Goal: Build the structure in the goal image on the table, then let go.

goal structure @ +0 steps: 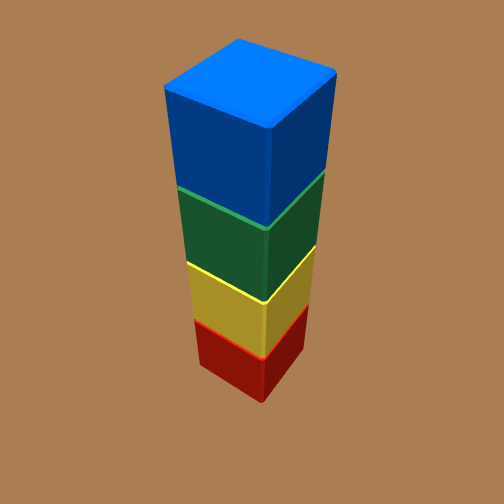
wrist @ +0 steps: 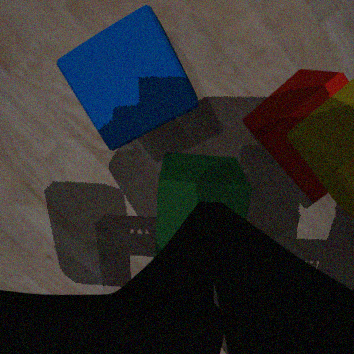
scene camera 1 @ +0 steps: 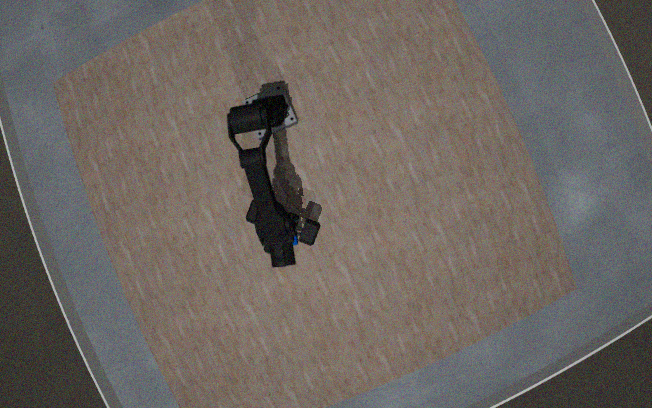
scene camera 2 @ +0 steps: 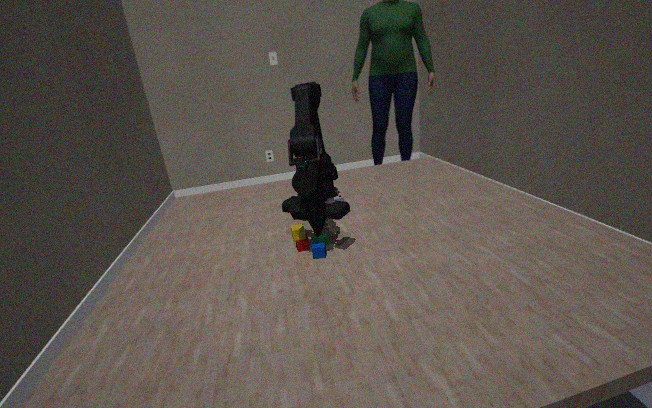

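Observation:
My gripper (scene camera 2: pixel 318 233) (wrist: pixel 208 213) points down and is shut, its fingers together with no block between them. Its tips are at or just above the green block (scene camera 2: pixel 324 237) (wrist: pixel 176 197) and hide part of it in the wrist view. The green block is on the table behind the blue block (scene camera 1: pixel 295 240) (scene camera 2: pixel 319 250) (wrist: pixel 125 65), with a gap between them in the wrist view. The yellow block (scene camera 2: pixel 298 232) (wrist: pixel 327 135) sits on top of the red block (scene camera 2: pixel 303 245) (wrist: pixel 277 117), to the right in the wrist view and left of the gripper in scene camera 2.
The wooden table top (scene camera 1: pixel 425 200) (scene camera 2: pixel 350 325) lies under the arm and blocks. The arm's pale base plate (scene camera 1: pixel 292 119) shows beneath the arm. A person in a green top (scene camera 2: pixel 393 42) stands beyond the table's far side, near the walls.

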